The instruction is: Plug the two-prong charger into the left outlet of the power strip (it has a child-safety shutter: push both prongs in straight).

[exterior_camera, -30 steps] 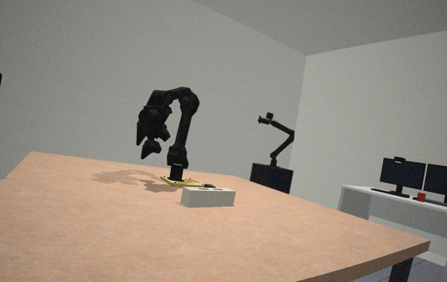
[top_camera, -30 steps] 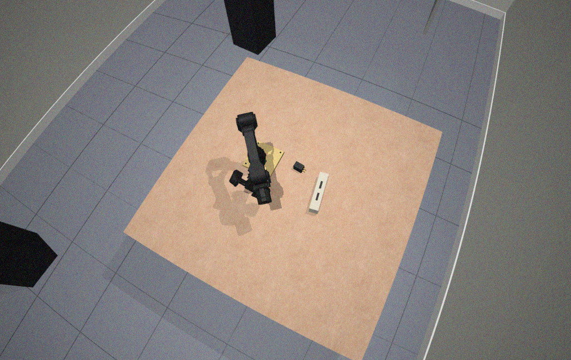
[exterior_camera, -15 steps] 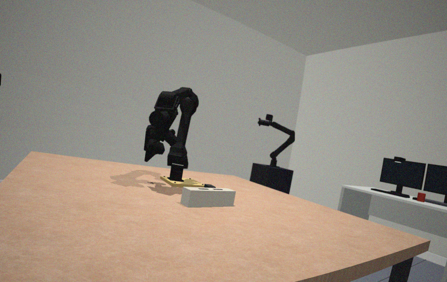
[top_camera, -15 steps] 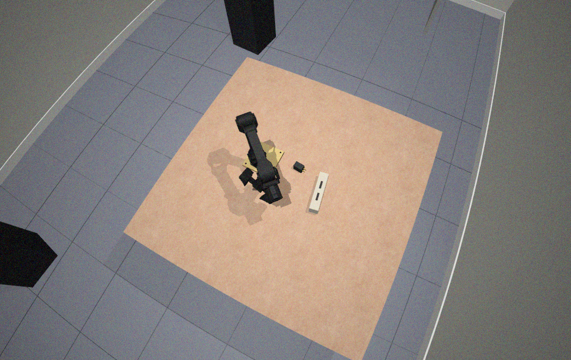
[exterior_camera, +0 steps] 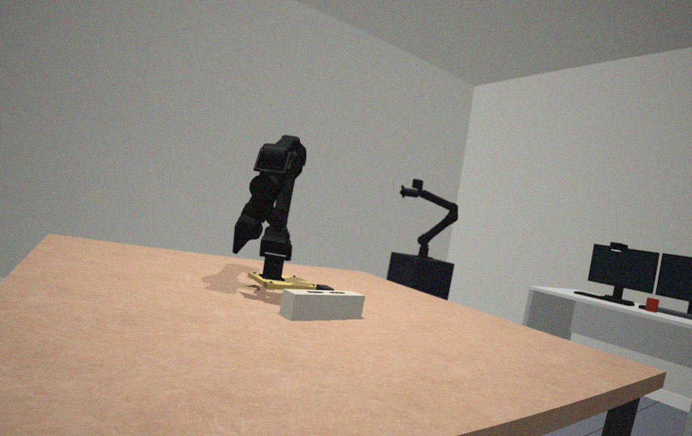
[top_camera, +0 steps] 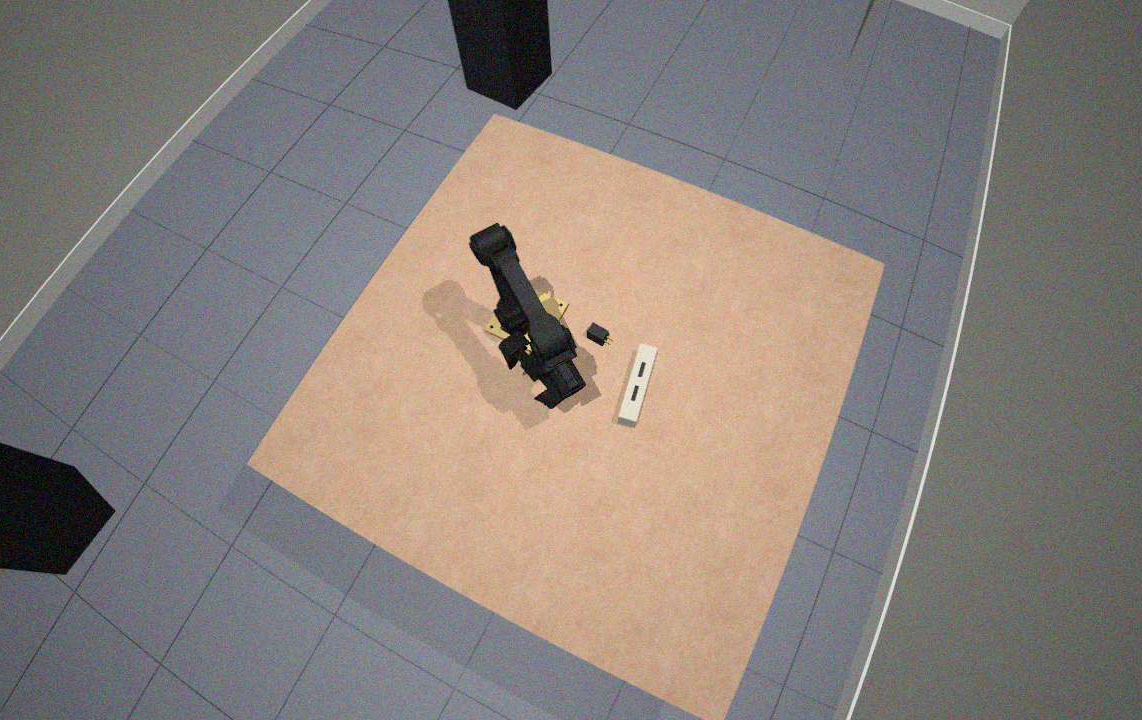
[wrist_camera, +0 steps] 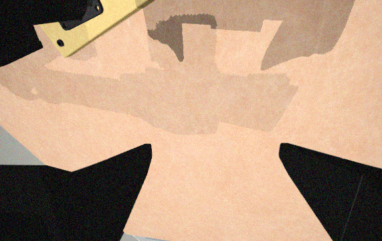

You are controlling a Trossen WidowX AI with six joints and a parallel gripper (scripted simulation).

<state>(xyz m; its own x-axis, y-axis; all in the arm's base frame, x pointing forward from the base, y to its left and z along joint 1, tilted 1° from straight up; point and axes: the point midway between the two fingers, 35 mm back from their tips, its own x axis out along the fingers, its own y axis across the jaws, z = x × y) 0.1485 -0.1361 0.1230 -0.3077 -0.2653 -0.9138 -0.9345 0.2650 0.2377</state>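
The charger lies 7 cm ahead of my gripper tip, 24 cm to the left of it and 9 cm below it.
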